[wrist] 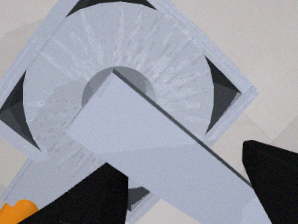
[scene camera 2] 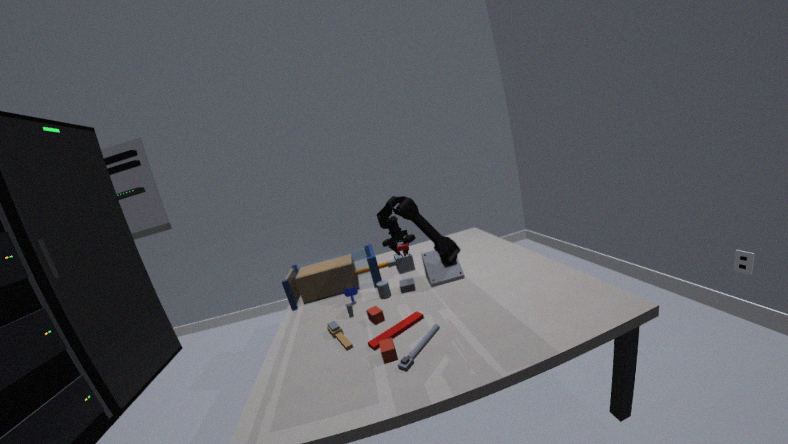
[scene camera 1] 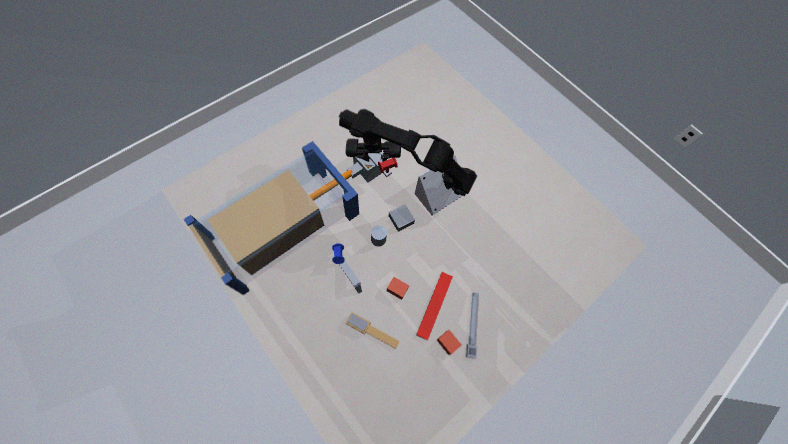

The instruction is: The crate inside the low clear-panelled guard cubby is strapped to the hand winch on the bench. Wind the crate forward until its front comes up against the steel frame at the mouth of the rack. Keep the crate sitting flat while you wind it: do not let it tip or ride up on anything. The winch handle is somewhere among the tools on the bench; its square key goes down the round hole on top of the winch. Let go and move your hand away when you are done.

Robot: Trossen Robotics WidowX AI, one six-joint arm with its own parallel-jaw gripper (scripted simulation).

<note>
The pictures show: the gripper, a red bar and a grey winch.
The gripper shows as well in the wrist view.
</note>
